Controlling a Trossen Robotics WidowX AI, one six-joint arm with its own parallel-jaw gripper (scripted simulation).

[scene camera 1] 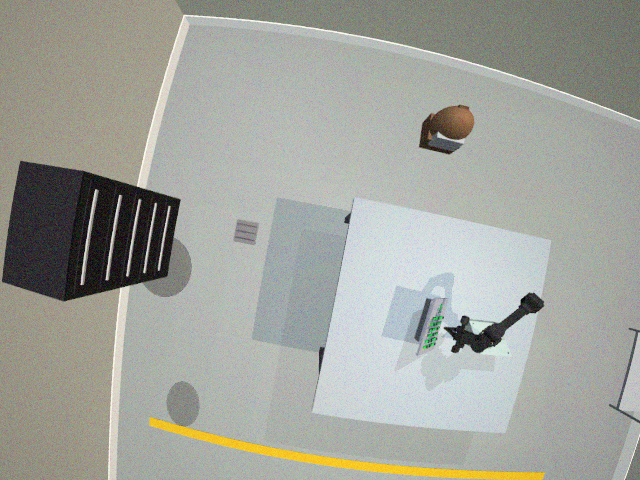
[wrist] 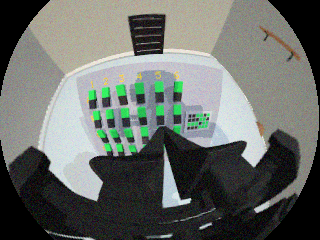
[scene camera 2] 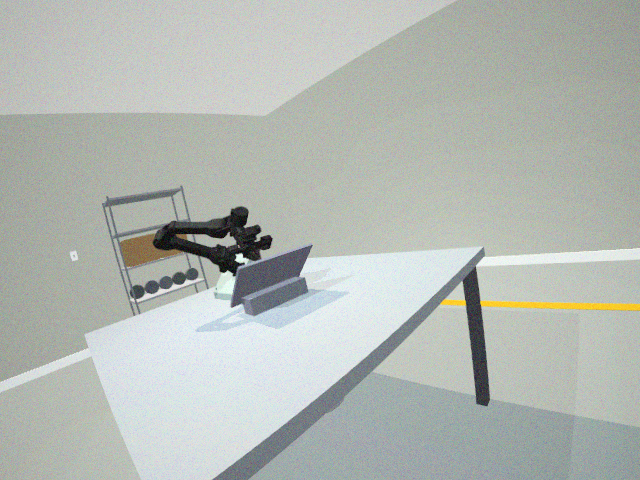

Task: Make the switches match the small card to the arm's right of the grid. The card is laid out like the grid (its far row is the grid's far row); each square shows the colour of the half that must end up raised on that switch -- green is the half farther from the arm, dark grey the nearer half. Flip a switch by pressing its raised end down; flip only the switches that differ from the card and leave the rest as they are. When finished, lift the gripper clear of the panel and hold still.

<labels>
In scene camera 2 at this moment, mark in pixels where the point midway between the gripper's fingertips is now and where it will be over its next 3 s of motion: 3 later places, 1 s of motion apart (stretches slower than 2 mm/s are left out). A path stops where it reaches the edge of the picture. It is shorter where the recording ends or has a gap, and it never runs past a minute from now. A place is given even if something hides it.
My gripper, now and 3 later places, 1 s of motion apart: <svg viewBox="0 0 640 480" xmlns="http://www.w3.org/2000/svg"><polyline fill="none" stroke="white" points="261,262 263,268 265,270 266,271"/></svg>
</labels>
